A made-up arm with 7 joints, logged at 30 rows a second.
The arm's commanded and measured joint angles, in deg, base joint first. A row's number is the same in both.
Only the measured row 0 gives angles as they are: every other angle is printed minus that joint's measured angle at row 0.
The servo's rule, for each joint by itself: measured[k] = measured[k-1] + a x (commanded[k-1-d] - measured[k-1]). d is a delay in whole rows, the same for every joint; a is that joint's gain. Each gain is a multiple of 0.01, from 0.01 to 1. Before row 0 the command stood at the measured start. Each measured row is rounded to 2 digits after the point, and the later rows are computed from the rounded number. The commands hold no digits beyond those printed.
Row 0, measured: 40.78, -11.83, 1.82, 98.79, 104.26, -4.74, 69.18
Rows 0 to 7, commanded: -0.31, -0.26, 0.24, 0.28, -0.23, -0.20, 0.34; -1.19, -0.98, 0.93, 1.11, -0.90, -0.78, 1.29; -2.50, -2.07, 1.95, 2.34, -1.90, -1.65, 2.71; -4.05, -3.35, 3.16, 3.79, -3.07, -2.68, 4.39; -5.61, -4.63, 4.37, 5.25, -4.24, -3.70, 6.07; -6.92, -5.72, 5.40, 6.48, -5.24, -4.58, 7.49; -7.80, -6.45, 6.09, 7.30, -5.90, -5.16, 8.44; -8.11, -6.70, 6.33, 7.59, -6.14, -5.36, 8.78
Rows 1 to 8, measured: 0.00, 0.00, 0.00, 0.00, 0.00, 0.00, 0.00; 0.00, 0.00, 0.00, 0.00, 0.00, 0.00, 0.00; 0.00, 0.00, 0.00, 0.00, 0.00, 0.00, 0.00; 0.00, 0.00, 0.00, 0.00, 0.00, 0.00, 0.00; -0.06, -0.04, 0.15, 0.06, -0.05, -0.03, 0.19; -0.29, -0.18, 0.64, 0.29, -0.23, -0.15, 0.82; -0.73, -0.46, 1.47, 0.74, -0.58, -0.39, 1.90; -1.39, -0.89, 2.53, 1.41, -1.10, -0.76, 3.32
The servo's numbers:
d 4
a 0.20 0.15 0.63 0.22 0.21 0.16 0.57

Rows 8 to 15, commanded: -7.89, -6.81, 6.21, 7.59, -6.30, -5.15, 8.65; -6.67, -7.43, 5.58, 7.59, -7.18, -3.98, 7.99; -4.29, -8.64, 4.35, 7.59, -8.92, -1.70, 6.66; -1.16, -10.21, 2.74, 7.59, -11.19, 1.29, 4.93; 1.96, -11.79, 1.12, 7.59, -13.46, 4.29, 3.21; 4.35, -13.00, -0.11, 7.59, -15.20, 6.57, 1.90; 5.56, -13.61, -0.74, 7.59, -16.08, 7.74, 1.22; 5.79, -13.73, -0.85, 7.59, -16.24, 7.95, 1.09
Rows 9 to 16, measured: -2.23, -1.45, 3.69, 2.25, -1.76, -1.23, 4.89; -3.17, -2.09, 4.77, 3.18, -2.49, -1.77, 6.37; -4.10, -2.74, 5.60, 4.09, -3.21, -2.31, 7.55; -4.90, -3.33, 6.06, 4.86, -3.83, -2.80, 8.25; -5.50, -3.85, 6.15, 5.46, -4.35, -3.18, 8.48; -5.73, -4.39, 5.79, 5.93, -4.94, -3.31, 8.20; -5.44, -5.03, 4.88, 6.30, -5.78, -3.05, 7.32; -4.58, -5.81, 3.53, 6.58, -6.92, -2.36, 5.96
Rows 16 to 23, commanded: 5.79, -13.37, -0.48, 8.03, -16.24, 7.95, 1.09; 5.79, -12.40, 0.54, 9.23, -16.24, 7.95, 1.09; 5.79, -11.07, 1.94, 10.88, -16.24, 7.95, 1.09; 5.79, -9.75, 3.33, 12.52, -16.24, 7.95, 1.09; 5.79, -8.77, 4.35, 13.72, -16.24, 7.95, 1.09; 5.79, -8.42, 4.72, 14.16, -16.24, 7.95, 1.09; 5.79, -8.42, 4.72, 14.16, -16.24, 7.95, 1.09; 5.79, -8.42, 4.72, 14.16, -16.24, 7.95, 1.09
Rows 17 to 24, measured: -3.27, -6.71, 2.01, 6.80, -8.29, -1.30, 4.39; -1.75, -7.65, 0.67, 6.97, -9.74, -0.04, 2.97; -0.29, -8.54, -0.22, 7.11, -11.07, 1.20, 1.97; 0.93, -9.32, -0.62, 7.22, -12.16, 2.28, 1.47; 1.90, -9.93, -0.53, 7.40, -13.02, 3.19, 1.25; 2.68, -10.30, 0.14, 7.80, -13.70, 3.95, 1.16; 3.30, -10.42, 1.27, 8.48, -14.23, 4.59, 1.12; 3.80, -10.32, 2.57, 9.37, -14.65, 5.13, 1.10
